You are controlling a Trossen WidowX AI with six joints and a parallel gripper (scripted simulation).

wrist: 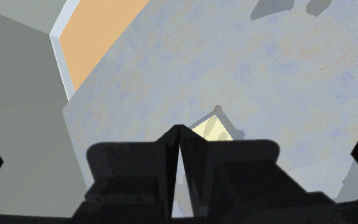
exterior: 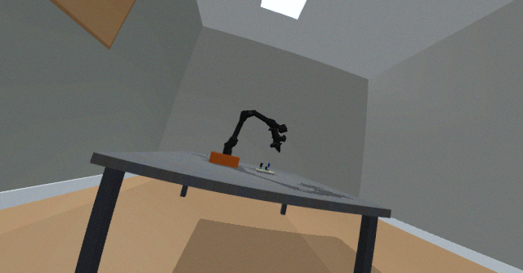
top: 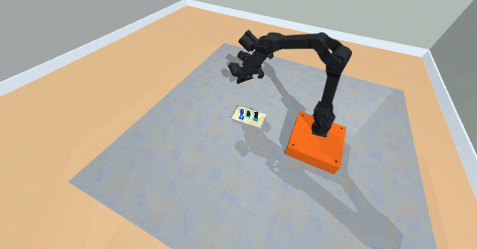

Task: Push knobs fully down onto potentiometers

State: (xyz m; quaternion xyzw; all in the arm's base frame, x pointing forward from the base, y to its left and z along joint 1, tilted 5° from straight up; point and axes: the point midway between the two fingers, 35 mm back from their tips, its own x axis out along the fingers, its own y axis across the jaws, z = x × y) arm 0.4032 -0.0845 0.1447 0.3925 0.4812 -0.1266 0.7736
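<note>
The black knob lies 12 cm behind my gripper tip, 5 cm to the left of it and 13 cm below it. The rest, counted from my gripper tip: blue knob: 5 cm behind, 6 cm to the left, 13 cm below.
</note>
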